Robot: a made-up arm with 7 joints.
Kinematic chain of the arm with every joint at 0, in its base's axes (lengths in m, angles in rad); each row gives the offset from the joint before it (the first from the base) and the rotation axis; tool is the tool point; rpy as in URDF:
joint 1: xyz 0 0 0.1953 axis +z
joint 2: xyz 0 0 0 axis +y
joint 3: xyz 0 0 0.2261 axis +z
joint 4: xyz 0.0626 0 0 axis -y
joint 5: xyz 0.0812 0 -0.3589 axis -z
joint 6: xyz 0 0 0 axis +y
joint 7: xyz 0.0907 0 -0.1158 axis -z
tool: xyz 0 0 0 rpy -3.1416 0 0
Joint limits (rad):
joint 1: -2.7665..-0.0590
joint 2: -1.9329..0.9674
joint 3: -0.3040..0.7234
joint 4: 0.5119..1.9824
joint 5: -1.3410..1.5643
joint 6: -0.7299..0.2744
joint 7: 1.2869..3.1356
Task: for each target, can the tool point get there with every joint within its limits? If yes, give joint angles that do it. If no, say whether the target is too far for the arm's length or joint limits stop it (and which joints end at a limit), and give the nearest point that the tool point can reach.
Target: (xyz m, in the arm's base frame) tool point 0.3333 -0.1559 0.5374
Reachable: yes | joints -1.4620 -1.0521 0.5046 0.8348 -1.0951 -0.0513 1.5771
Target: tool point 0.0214 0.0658 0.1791
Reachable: no: joint limits stop it (at a limit: joint 1, joint 3, joint 4, joint 5, joint 6) | nearest point 0.1500 0.3295 0.0745 | short by 0.311 m
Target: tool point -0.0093 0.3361 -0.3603
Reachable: no: joint limits stop it (at a limit: joint 1, joint 2, joint 4, joint 6) | nearest point 0.0909 0.2507 -0.1610 | short by 0.239 m
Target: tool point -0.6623 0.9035 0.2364
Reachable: no: too far | nearest point -0.4196 0.5724 0.2757 | short by 0.412 m
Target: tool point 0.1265 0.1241 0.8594
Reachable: yes | joints -1.8853 -1.0876 0.0850 1.7487 -0.5961 0.1872 1.8400
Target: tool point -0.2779 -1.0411 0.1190
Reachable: no: too far | nearest point -0.1848 -0.6922 0.1446 | short by 0.362 m
